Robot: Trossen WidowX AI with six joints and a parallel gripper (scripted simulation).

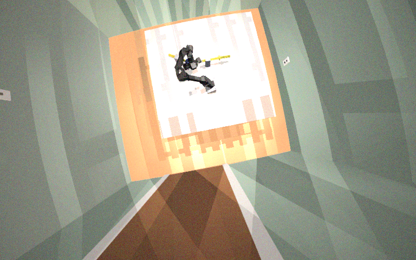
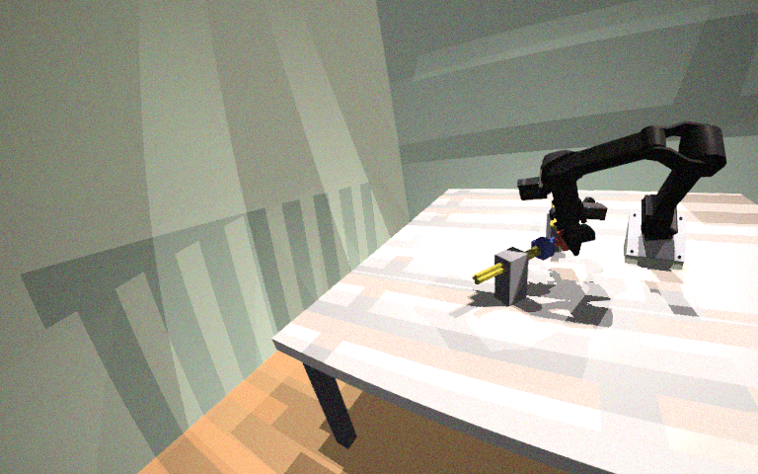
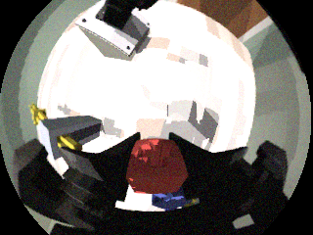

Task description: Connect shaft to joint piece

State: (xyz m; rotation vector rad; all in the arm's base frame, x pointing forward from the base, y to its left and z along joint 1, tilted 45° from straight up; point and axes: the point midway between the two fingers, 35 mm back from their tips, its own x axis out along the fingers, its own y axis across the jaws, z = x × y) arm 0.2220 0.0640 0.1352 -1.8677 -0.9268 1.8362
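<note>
My gripper tip is now 4 cm below the red joint piece and 2 cm short of it.
</note>
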